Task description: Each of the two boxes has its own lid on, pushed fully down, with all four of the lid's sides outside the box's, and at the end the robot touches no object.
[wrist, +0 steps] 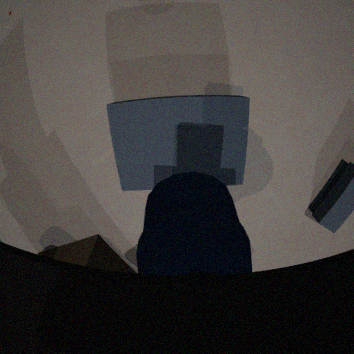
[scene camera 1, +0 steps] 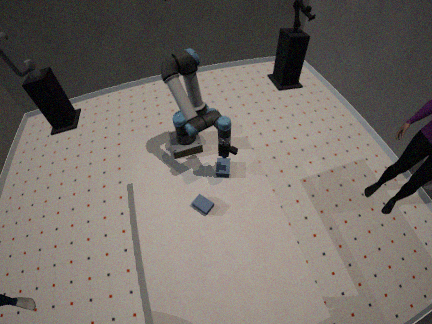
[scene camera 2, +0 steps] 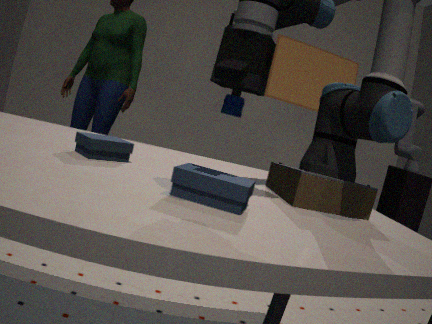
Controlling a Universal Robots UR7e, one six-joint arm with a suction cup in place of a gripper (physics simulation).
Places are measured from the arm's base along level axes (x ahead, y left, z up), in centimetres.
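Where they show: hand at its tool point: (wrist: pixel 189 211) (scene camera 2: pixel 230 114); arm's base at its link origin: (scene camera 1: pixel 186 137) (scene camera 2: pixel 327 175).
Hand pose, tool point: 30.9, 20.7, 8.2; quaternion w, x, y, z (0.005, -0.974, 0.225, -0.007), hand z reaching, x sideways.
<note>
Each offset is from my tool point to the top centre of the thing, as dx, dy, dz.
The suction gripper (scene camera 1: pixel 224 156) (scene camera 2: pixel 233 107) (wrist: pixel 194 225), a dark blue cup, is off and holds no object. It hangs above the nearer box with a clear gap in scene camera 2. That box @[-0.2, -0.8, -10.9] (scene camera 2: pixel 210 199) wears a blue-grey lid @[-0.2, -0.7, -10.7] (scene camera 1: pixel 223 170) (scene camera 2: pixel 212 186) (wrist: pixel 145 140), which looks level, its visible sides outside the box's walls; a strip of box wall shows below. The other box @[+23.4, -20.8, -11.4] (scene camera 2: pixel 102 154) stands apart, turned at an angle, and its lid @[+23.4, -20.8, -11.2] (scene camera 1: pixel 203 203) (scene camera 2: pixel 107 142) (wrist: pixel 341 212) looks flat on top. The far sides of both are hidden.
The arm's brown base block (scene camera 1: pixel 188 150) (scene camera 2: pixel 322 194) (wrist: pixel 95 252) stands near the nearer box. The table (scene camera 2: pixel 125 250) has its edge in front in scene camera 2. A person in green (scene camera 2: pixel 117 45) stands behind it. Dark pedestals (scene camera 1: pixel 291 57) (scene camera 1: pixel 50 100) stand farther off.
</note>
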